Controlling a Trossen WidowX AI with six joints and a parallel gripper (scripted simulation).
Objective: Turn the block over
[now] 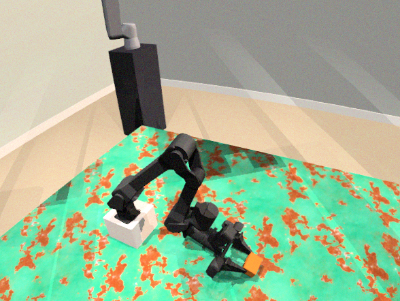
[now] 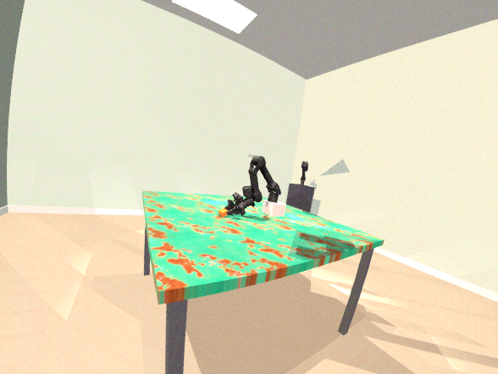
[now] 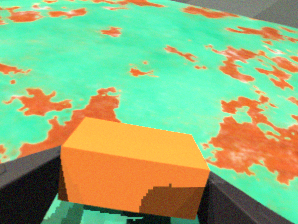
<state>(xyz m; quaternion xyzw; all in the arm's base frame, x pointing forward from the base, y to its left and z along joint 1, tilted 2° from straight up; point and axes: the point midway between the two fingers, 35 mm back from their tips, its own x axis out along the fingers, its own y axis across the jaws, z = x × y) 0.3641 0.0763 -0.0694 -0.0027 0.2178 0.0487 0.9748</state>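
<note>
The orange block is 10 mm below my gripper tip.
</note>
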